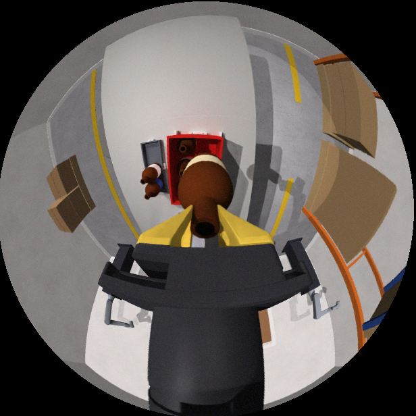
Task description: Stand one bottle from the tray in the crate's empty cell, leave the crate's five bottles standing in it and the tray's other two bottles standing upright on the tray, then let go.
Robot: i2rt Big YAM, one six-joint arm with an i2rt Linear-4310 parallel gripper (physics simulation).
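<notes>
My gripper (204, 209) is shut on the neck of a brown bottle (206, 185) with a cream band, and holds it over the red crate (171, 172). The held bottle hides much of the crate's right and near part. One brown bottle (186, 146) stands in the crate's far left cell, and another crate bottle (184, 166) shows partly behind the held one. The crate's other bottles and its empty cell cannot be made out. The grey tray (152, 147) lies left of the crate. A bottle with a pale pink band (151, 173) and a bottle with a blue band (153, 188) stand on it.
The crate and tray are on a pale grey table (175, 80). Cardboard boxes (70, 195) are on the floor at the left. Larger boxes (352, 195) and an orange rack frame (340, 255) stand at the right, beyond the table's edge.
</notes>
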